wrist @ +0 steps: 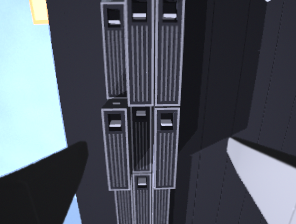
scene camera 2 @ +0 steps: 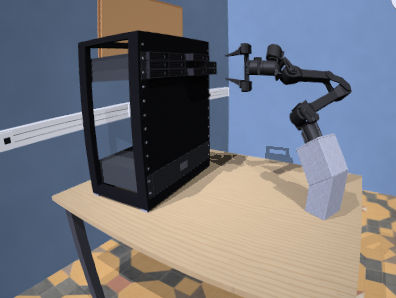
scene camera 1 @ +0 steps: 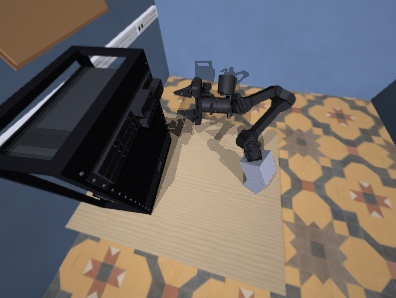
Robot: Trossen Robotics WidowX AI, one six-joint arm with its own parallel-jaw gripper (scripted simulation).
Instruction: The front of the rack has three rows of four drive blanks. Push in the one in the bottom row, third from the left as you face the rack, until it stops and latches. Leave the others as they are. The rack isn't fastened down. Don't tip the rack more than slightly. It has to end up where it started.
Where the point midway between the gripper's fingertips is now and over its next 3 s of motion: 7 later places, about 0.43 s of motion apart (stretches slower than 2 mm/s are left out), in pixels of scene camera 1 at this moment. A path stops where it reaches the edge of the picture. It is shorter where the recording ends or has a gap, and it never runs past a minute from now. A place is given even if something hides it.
My gripper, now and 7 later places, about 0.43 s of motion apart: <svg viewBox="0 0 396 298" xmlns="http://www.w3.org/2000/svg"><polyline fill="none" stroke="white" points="175,102 174,103 171,107 170,107 165,113 161,117 154,116 153,116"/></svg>
